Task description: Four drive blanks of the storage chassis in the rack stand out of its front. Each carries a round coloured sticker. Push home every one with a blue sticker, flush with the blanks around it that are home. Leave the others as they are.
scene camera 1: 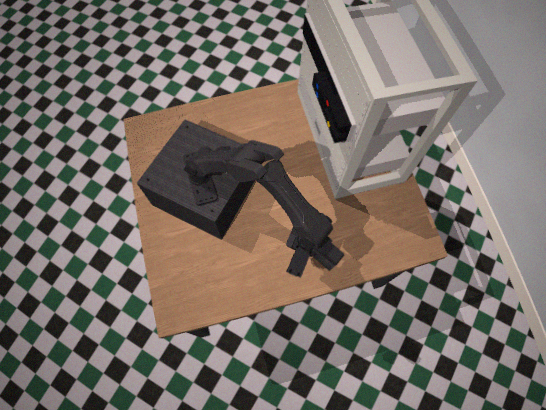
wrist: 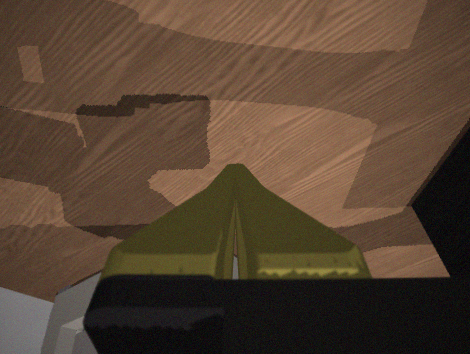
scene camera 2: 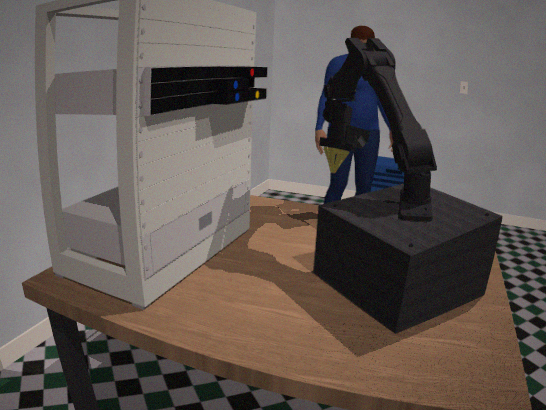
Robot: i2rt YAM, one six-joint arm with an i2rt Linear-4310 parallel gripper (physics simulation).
Labels:
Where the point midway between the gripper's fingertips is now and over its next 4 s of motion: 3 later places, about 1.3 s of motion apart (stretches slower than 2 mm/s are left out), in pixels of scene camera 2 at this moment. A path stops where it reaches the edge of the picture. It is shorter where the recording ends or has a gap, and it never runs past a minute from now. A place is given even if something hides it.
My gripper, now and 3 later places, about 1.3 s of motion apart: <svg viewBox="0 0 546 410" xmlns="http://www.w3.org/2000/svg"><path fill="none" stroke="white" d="M332 173L335 137L339 140L337 140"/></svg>

